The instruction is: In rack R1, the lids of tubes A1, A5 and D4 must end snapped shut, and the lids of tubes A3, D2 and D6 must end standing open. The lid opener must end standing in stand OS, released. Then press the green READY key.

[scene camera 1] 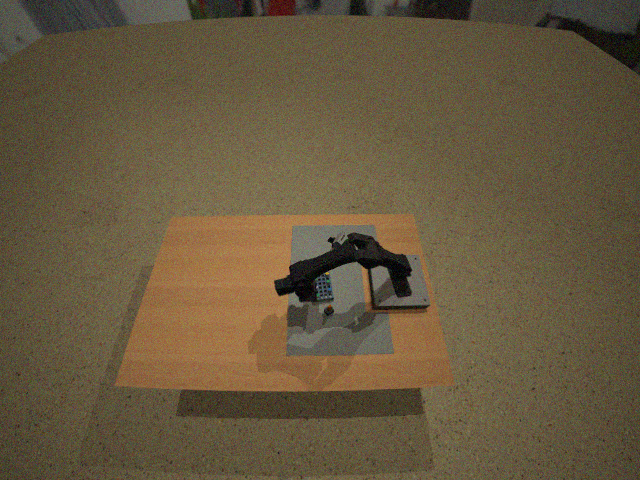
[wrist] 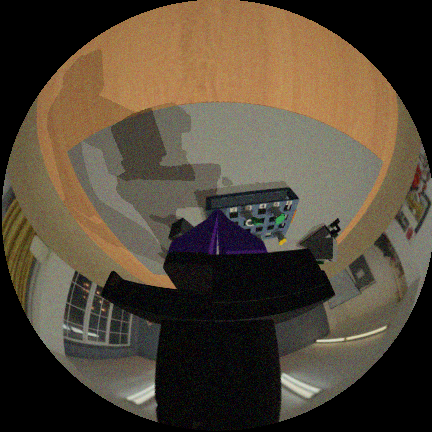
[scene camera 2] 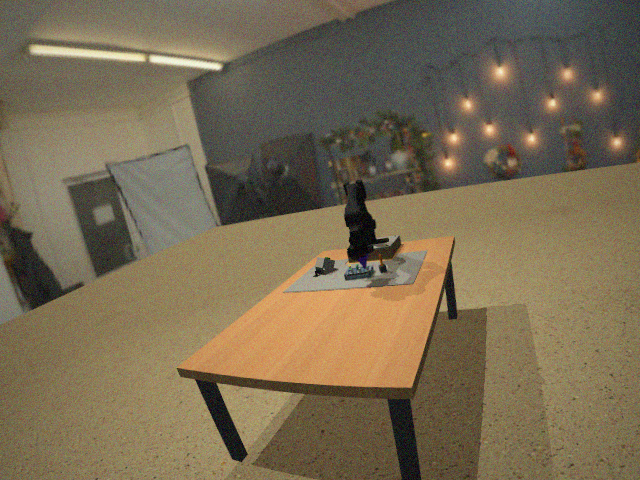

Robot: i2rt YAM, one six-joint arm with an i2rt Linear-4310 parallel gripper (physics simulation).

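Pixels of known places: gripper, fingertip midpoint: [scene camera 1: 311, 295] [wrist: 217, 214] [scene camera 2: 365, 267]; arm's base, origin of the base link: [scene camera 1: 397, 275] [scene camera 2: 371, 243].
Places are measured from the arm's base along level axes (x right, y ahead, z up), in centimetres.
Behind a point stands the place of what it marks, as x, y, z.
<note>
My gripper [wrist: 217, 214] {-2.1, 40.3, -0.8} [scene camera 2: 363, 264] {-2.1, 40.3, -0.8} is shut, its purple fingers together with no object seen between them. The fingertips are above the near-left part of the blue rack R1 [wrist: 252, 201] {2.8, 37.4, -5.3} [scene camera 1: 324, 298] {-3.8, 34.6, -3.2} [scene camera 2: 358, 275] {2.6, 36.8, -5.2} and hide part of it in the wrist view. A green lid [wrist: 280, 219] {5.6, 37.2, -1.3}, another green part [wrist: 257, 220] {2.1, 38.7, -0.5} and a yellow lid [wrist: 282, 241] {7.2, 31.4, -1.3} show at the rack. Tube labels and the state of each lid are too small to tell. The lid opener [scene camera 1: 329, 307] {-9.5, 33.7, 2.1} [scene camera 2: 381, 259] {-9.5, 34.1, 0.2}, orange on top, stands upright in a dark stand [scene camera 2: 383, 268] {-9.8, 35.2, -4.0} [wrist: 181, 228] {-8.4, 35.6, -3.8} beside the rack.
A grey box [wrist: 319, 245] {20.4, 22.9, -2.4} [scene camera 2: 325, 265] {21.6, 24.2, -1.6} [scene camera 1: 340, 238] {22.7, 22.0, 2.0} with a black bracket stands on the other side of the rack; a green READY key cannot be made out. The grey mat [wrist: 310, 150] {11.6, 44.4, -6.1} [scene camera 1: 341, 346] {-24.6, 31.1, -6.1} lies on the wooden table [scene camera 1: 206, 310] {0.2, 88.6, -6.4}. The arm's base plate [scene camera 1: 418, 279] {-3.5, -9.2, -0.3} is beside the mat.
</note>
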